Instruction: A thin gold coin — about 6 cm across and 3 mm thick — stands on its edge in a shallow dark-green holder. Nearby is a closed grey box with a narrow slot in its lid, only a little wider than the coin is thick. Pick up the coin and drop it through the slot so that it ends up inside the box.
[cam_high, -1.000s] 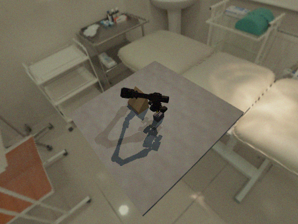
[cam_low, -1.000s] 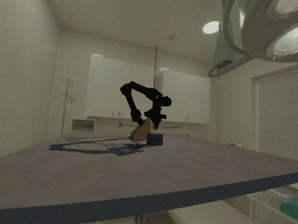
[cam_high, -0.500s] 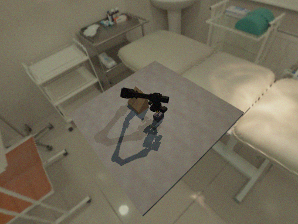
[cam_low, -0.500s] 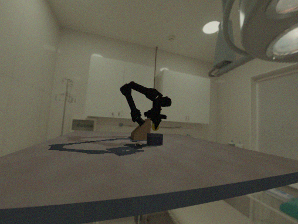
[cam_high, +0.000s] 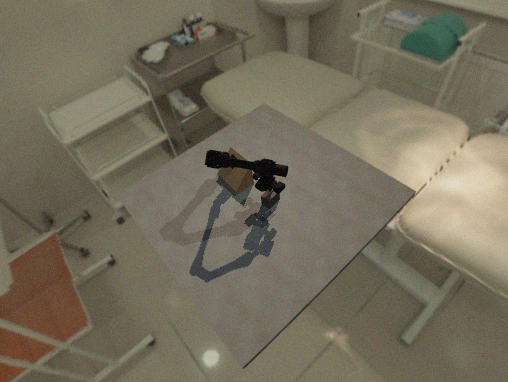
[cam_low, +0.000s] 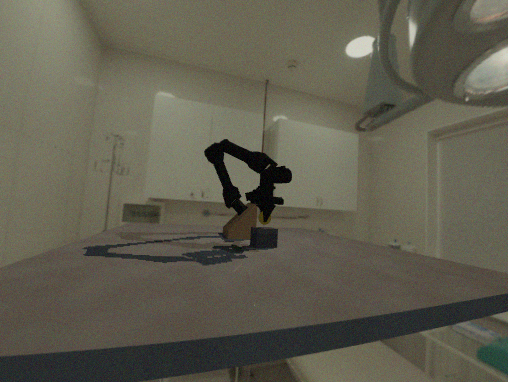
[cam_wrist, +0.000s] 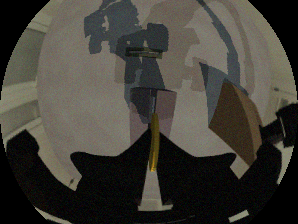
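Right now the gold coin is 2 cm above my gripper tip.
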